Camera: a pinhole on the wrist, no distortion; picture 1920 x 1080 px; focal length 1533.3 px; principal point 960.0 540.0 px. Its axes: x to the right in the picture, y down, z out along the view. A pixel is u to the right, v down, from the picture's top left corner.
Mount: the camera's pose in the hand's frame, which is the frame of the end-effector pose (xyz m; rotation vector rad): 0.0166 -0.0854 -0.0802 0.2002 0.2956 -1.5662
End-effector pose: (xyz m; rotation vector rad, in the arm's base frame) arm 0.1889 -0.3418 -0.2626 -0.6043 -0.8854 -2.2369
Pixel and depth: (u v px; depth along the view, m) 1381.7 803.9 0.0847
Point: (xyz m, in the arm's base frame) 0.0683 -0.2866 -0.3031
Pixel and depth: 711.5 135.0 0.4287
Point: 0.1905 0.0292 -0.1341
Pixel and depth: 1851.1 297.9 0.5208
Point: -0.1057 0.2107 -0.2992
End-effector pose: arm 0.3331 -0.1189 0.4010 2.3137 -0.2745 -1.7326
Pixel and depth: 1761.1 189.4 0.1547
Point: 0.2896 0.0816 0.3367
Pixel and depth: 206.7 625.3 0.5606
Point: -0.1566 -0.1870 0.1790
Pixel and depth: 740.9 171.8 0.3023
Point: 0.1082 0.0065 0.3334
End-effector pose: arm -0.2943 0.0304 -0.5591 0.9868 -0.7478 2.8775
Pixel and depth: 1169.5 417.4 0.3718
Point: -0.1117 0.1358 -0.2684
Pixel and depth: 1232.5 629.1 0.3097
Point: -0.1857 0.1440 -0.2929
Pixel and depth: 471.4 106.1 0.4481
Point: 0.0137 -0.0547 -0.2947
